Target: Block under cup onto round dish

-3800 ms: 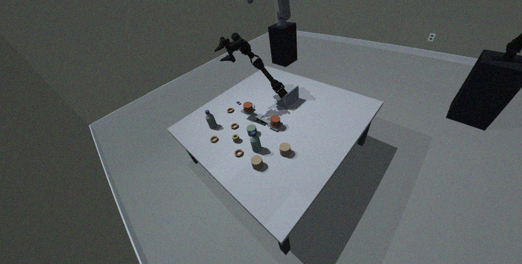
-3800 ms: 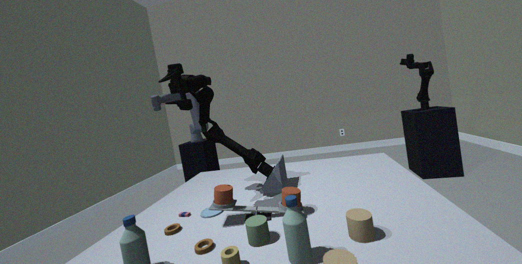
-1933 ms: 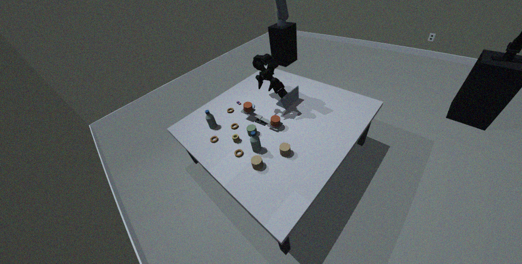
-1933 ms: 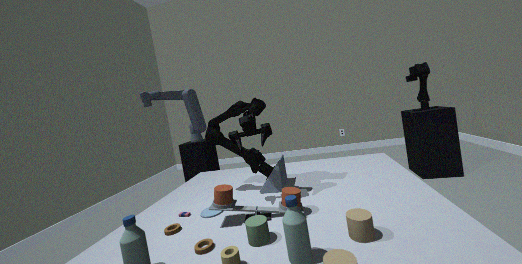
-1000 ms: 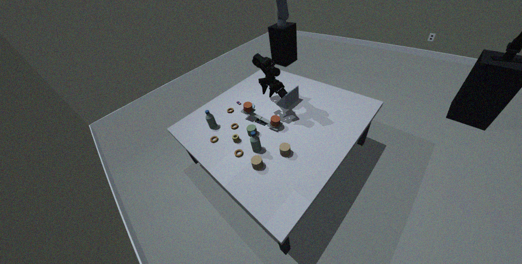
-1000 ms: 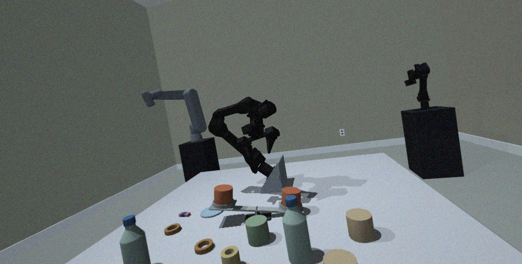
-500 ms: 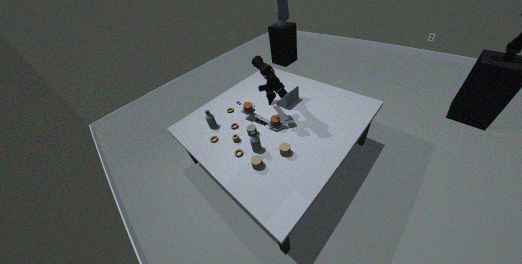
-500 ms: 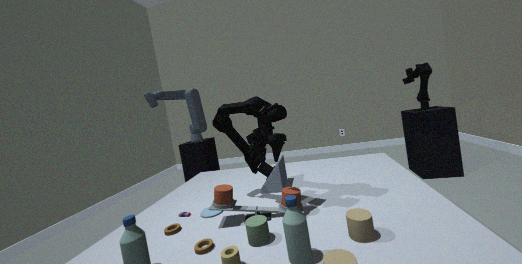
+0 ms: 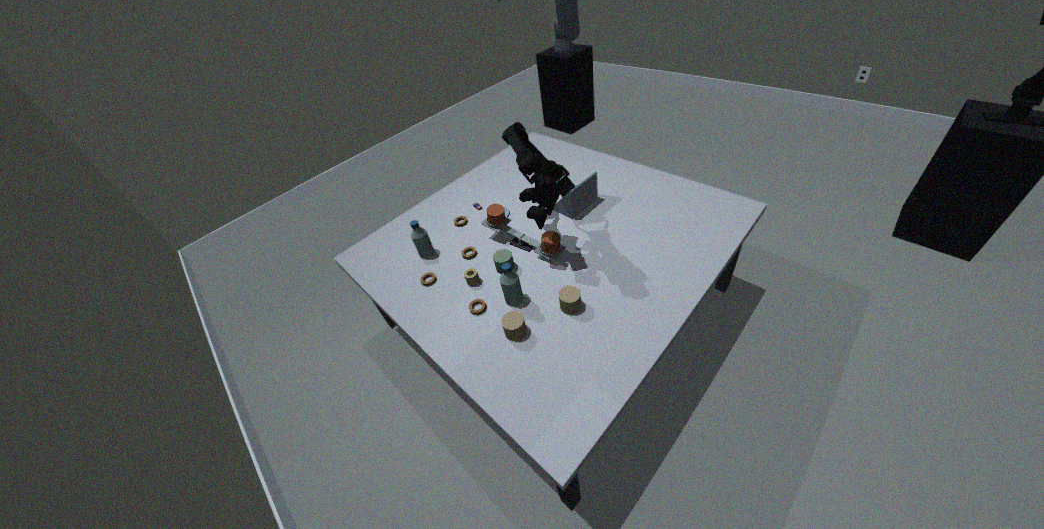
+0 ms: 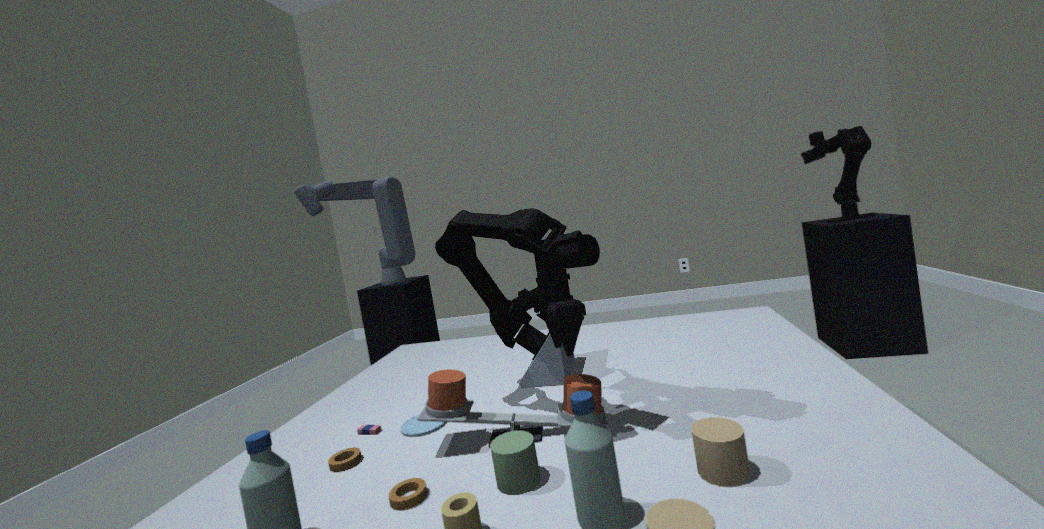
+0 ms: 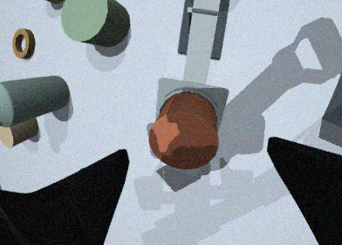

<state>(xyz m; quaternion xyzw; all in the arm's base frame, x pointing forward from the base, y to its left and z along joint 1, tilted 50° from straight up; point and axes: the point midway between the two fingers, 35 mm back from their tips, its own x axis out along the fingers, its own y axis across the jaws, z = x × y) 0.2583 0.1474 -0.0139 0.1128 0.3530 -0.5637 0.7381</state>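
Right now the teal block is 1 cm ahead of my gripper tip, 2 cm to the left of it and 11 cm below it. Also, from my gripper tip: green cylinder (15 cm ahead, 7 cm to the right, 11 cm below); pink-and-blue object (2 cm behind, 47 cm to the right, 14 cm below); pale blue round dish (4 cm behind, 34 cm to the right, 14 cm below).
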